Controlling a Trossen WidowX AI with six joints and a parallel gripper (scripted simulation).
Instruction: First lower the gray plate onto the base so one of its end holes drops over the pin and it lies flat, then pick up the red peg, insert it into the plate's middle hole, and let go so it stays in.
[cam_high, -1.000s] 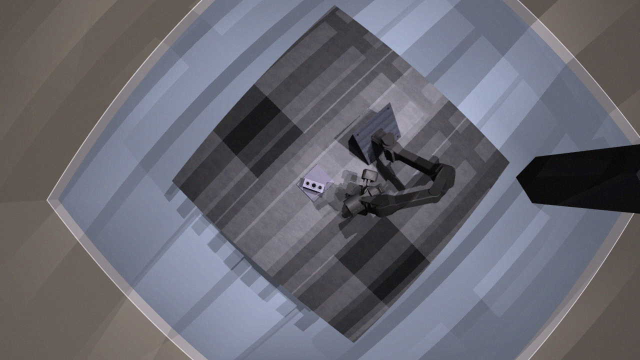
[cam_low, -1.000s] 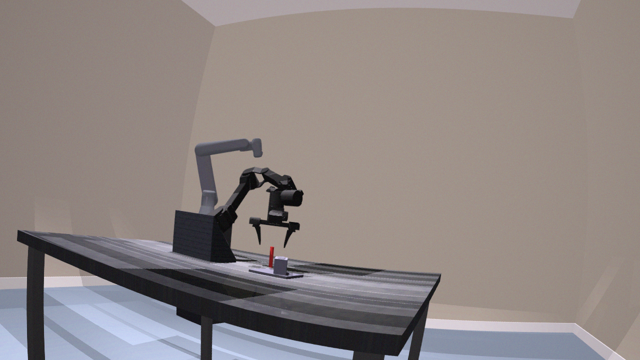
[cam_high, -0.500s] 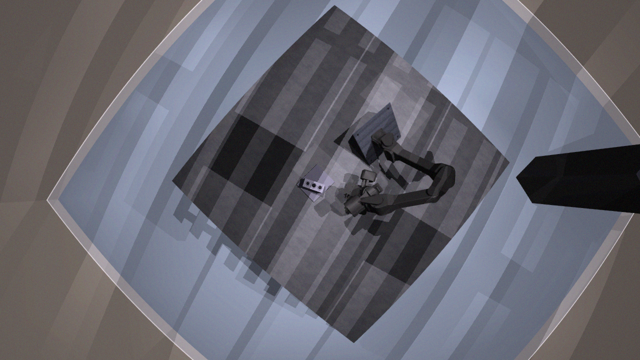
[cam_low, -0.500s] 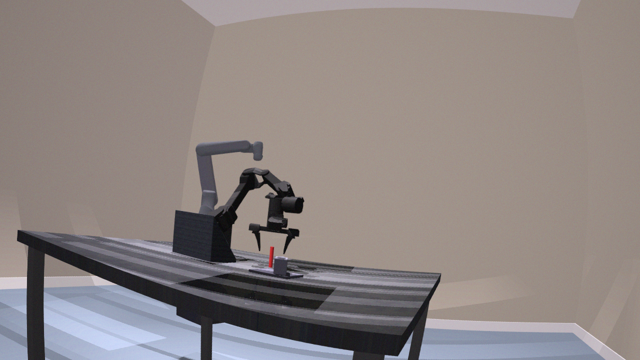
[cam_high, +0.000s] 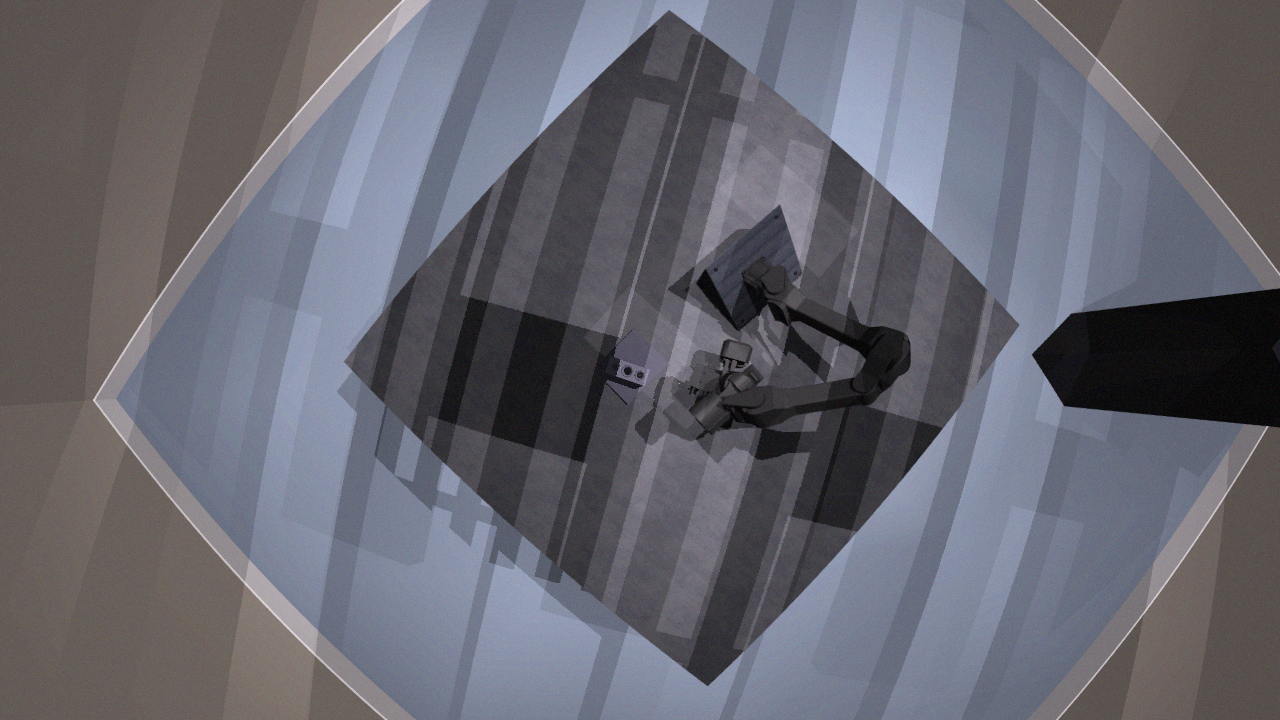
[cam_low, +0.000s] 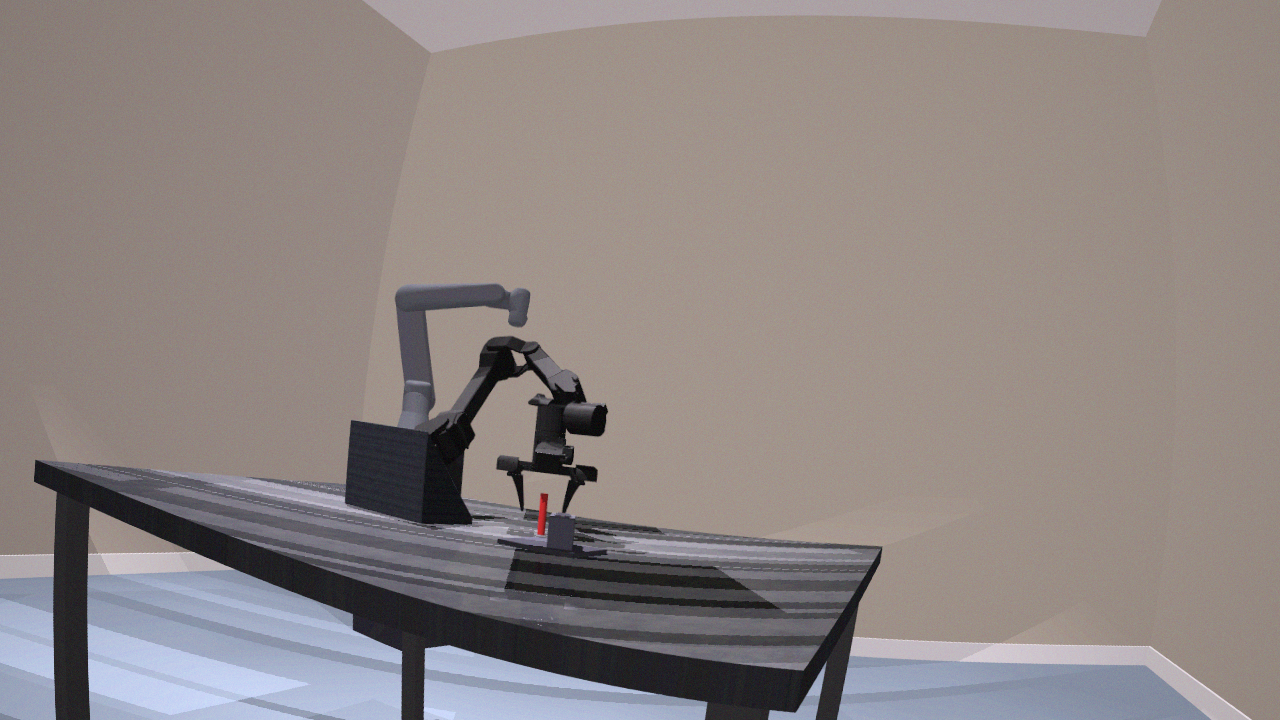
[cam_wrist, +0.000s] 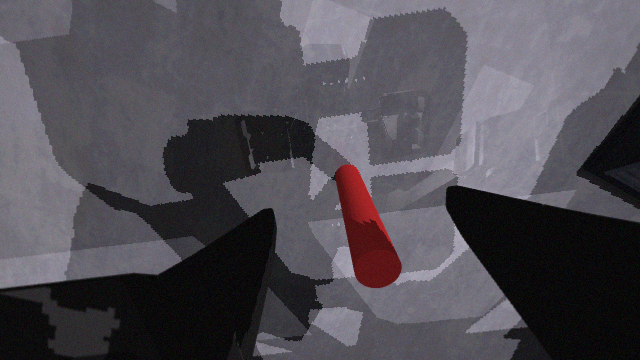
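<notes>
Now: gripper tip 150 mm short of the gray plate and 160 mm to the left of it. Also, from my gripper tip: red peg (right at my gripper tip).
</notes>
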